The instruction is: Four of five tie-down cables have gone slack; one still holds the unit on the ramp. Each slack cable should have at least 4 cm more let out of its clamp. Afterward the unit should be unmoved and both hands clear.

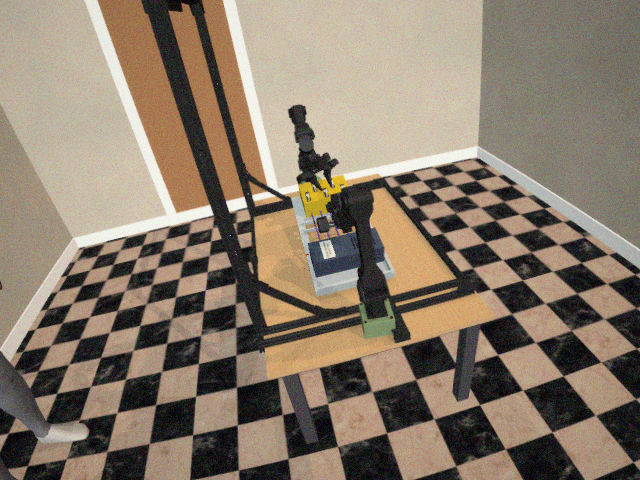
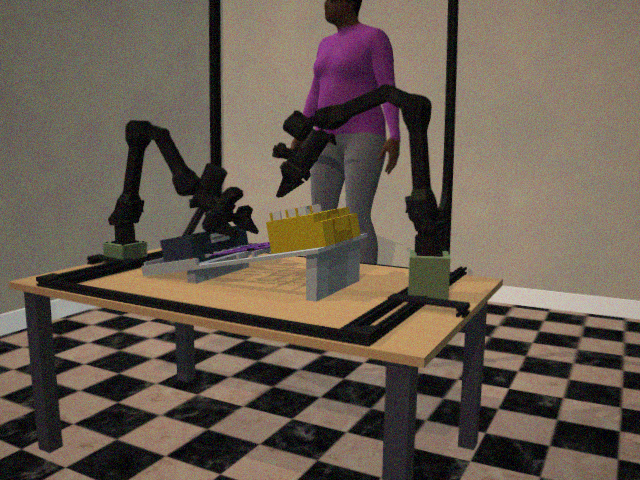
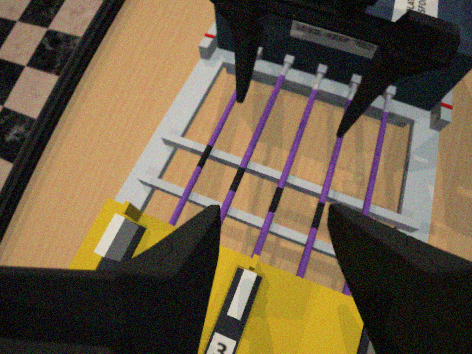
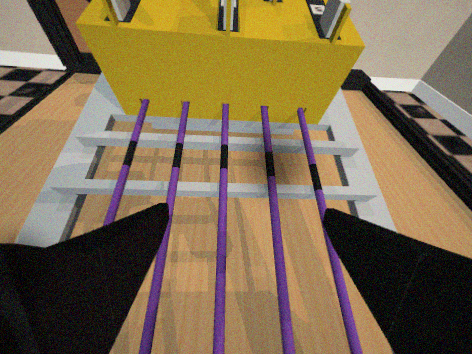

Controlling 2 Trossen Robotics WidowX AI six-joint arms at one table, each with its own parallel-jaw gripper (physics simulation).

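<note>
The dark blue unit (image 1: 338, 259) (image 2: 180, 246) (image 3: 275, 39) sits low on the grey ramp (image 1: 336, 283) (image 2: 333, 268) (image 3: 195, 100) (image 4: 75, 160). Several purple cables (image 2: 237, 250) (image 3: 301, 132) (image 4: 223, 200) with black bands run from it to the yellow clamp block (image 1: 313, 205) (image 2: 294, 233) (image 3: 300, 305) (image 4: 225, 75). Clamp 3's lever (image 3: 242, 294) shows; other levers are partly hidden. My left gripper (image 1: 316, 181) (image 3: 274, 214) is half open and empty above the block's cable-side edge. My right gripper (image 3: 287, 119) (image 4: 247, 213) is wide open and empty, its fingers over the cables near the unit.
Red marks (image 3: 210, 36) (image 3: 446, 106) show on posts at both sides of the unit. Two crossbars (image 4: 215, 189) lie under the cables. Black rails (image 2: 206, 310) frame the wooden table (image 1: 413, 232). A person (image 2: 351, 77) stands behind the table.
</note>
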